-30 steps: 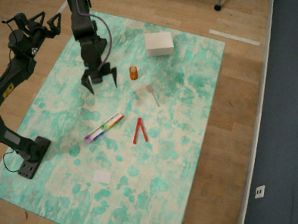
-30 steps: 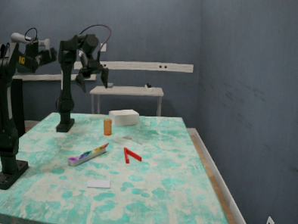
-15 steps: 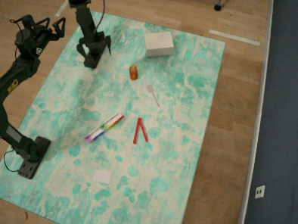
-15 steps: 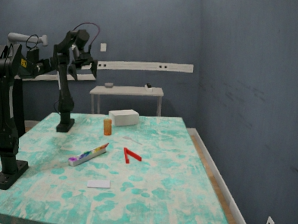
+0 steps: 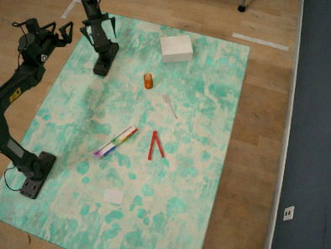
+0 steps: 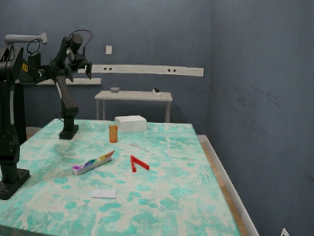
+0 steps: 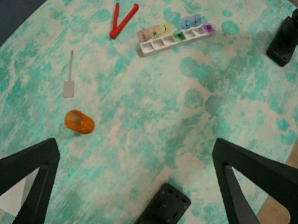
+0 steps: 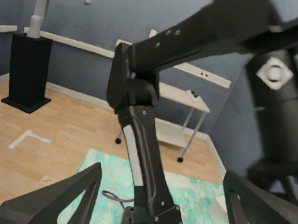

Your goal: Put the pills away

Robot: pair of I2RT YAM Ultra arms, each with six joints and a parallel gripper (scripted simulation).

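The orange pill bottle is 33 cm ahead of my right hand, 5 cm to the left of it and 32 cm below it. Round my right hand: white box (38 cm ahead, 29 cm to the left, 32 cm below); lid (26 cm ahead, 35 cm to the right, 32 cm below); white card (40 cm ahead, 49 cm to the right, 34 cm below).
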